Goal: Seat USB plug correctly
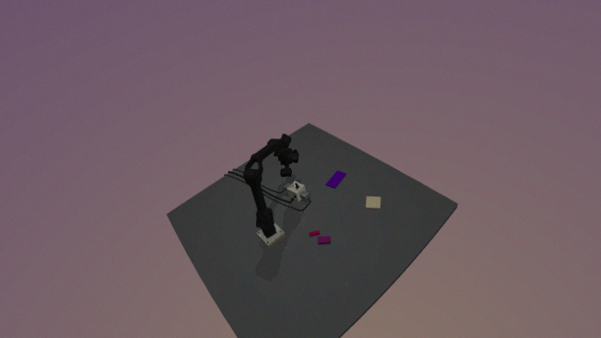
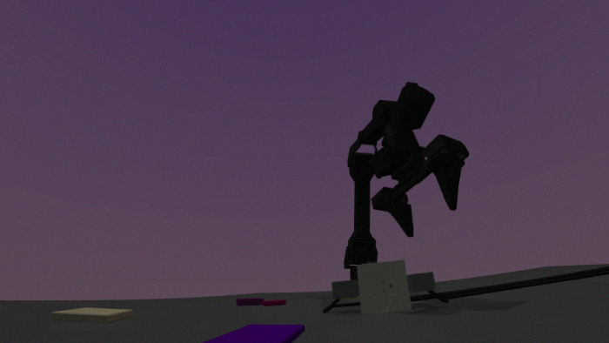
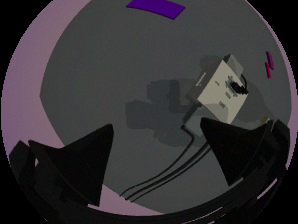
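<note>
The dark USB plug lies 3 cm behind my gripper tip, 11 cm to the right of it and 3 cm below it. Round my gripper tip: purple flat card 23 cm ahead, 14 cm to the right, 12 cm below; magenta block 8 cm behind, 47 cm to the right, 11 cm below; cream tile 28 cm ahead, 43 cm to the right, 12 cm below.
</note>
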